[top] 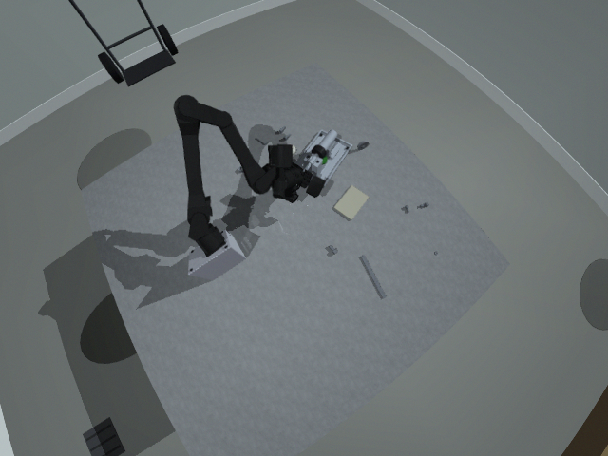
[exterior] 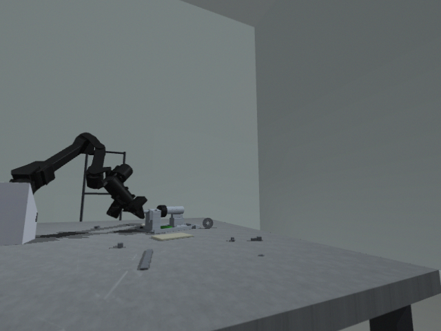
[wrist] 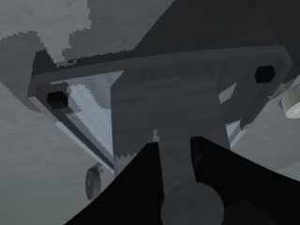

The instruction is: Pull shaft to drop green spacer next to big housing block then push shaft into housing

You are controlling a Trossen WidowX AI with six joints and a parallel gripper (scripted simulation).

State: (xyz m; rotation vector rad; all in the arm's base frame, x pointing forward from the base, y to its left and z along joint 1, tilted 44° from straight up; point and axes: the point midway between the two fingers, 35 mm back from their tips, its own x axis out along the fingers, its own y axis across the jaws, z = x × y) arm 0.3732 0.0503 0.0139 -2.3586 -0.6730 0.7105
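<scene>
The grey shaft is 50 mm ahead of my gripper tip, 30 mm above it and 20 mm to the left of it. Also, from my gripper tip: green spacer (100 mm ahead, 50 mm below, 30 mm to the left); white ring (150 mm to the left, 50 mm below, 40 mm ahead); dark spacer (70 mm ahead, 20 mm to the left, 20 mm above).
</scene>
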